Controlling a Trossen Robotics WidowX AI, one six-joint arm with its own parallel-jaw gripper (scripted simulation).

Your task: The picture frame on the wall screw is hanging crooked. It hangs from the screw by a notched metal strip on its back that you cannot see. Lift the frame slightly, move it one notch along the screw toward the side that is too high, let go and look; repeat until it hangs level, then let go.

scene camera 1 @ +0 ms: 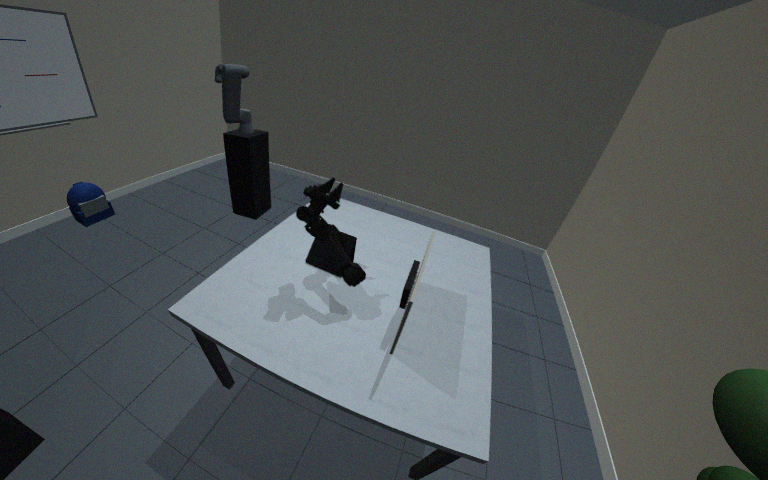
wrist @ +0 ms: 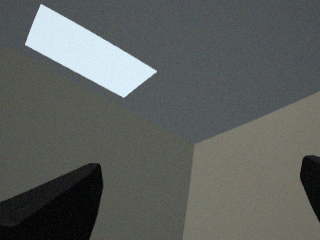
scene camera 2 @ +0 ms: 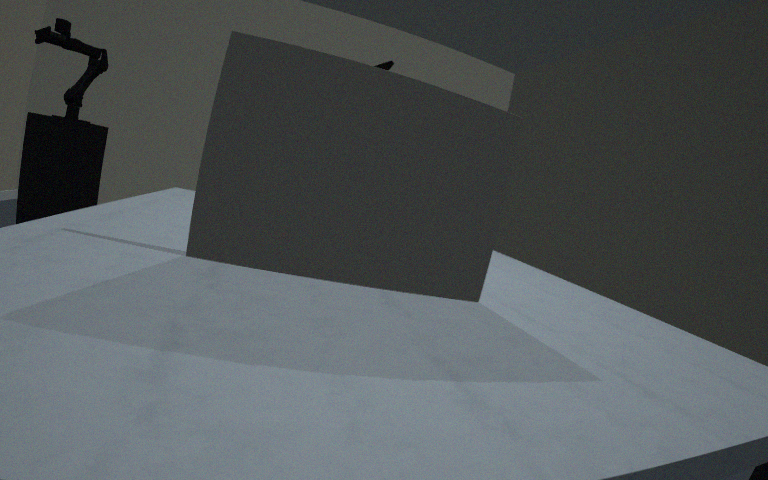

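Observation:
With nothing in it, my gripper (scene camera 1: pixel 338 180) is open, and I see it (wrist: pixel 206 173) from the wrist too. There is also a wall panel (scene camera 2: pixel 315 165) that I can see.

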